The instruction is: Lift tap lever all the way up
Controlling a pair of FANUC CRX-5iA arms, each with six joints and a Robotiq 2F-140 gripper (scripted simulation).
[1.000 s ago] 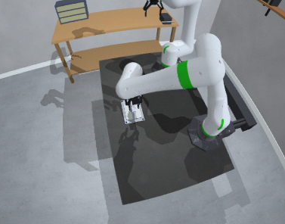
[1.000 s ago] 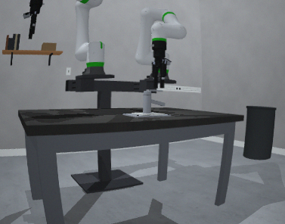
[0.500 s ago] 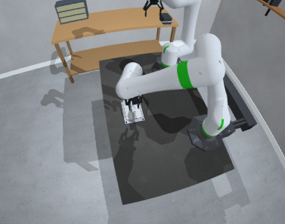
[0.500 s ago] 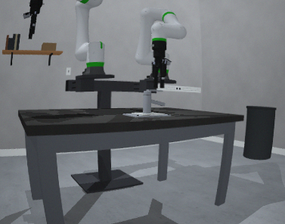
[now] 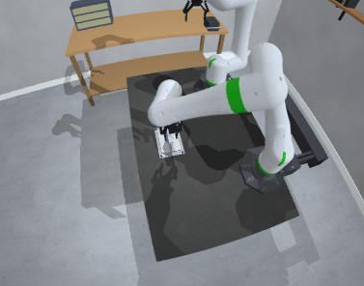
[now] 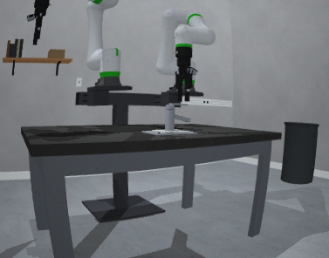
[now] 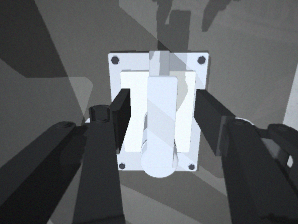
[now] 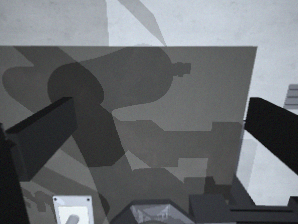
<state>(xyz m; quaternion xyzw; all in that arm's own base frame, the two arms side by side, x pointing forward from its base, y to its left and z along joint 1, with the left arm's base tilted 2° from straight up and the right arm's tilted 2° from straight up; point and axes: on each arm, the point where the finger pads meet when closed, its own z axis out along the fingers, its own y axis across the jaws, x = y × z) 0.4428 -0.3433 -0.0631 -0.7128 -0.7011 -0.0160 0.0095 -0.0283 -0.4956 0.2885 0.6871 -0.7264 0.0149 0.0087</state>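
Note:
My left gripper is now 3 cm to the left of the lever and 5 cm above it. Also, from my left hand: tap 1 cm behind, 6 cm to the right, 9 cm below; then white base plate 1 cm behind, 8 cm to the right, 19 cm below.

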